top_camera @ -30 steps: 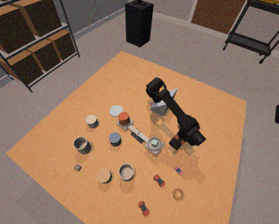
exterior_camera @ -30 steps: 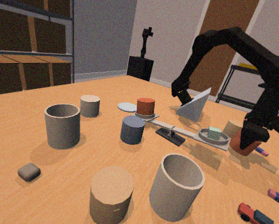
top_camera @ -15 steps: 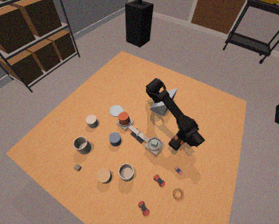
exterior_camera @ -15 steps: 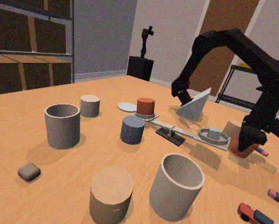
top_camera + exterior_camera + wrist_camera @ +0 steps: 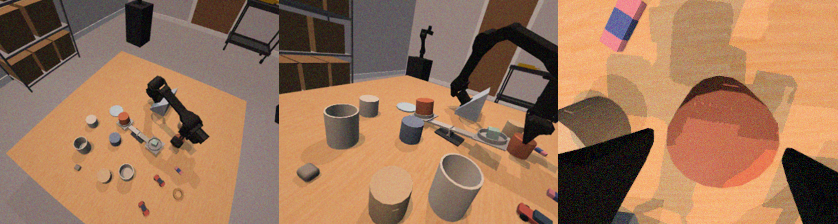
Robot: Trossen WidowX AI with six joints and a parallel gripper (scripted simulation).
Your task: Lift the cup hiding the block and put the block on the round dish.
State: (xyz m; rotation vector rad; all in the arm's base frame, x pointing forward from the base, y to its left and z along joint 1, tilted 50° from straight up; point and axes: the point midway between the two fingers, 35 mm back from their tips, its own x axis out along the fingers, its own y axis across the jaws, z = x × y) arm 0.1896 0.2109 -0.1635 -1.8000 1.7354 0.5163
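The pale blue round dish is 48 cm to the right of my gripper tip, 6 cm below it and 5 cm ahead of it. Also, from my gripper tip: small grey pebble (49 cm ahead, 39 cm to the right, 5 cm below); small balance (23 cm to the right, 11 cm ahead, 2 cm below); blue-grey cylinder (34 cm to the right, 23 cm ahead, 3 cm below).
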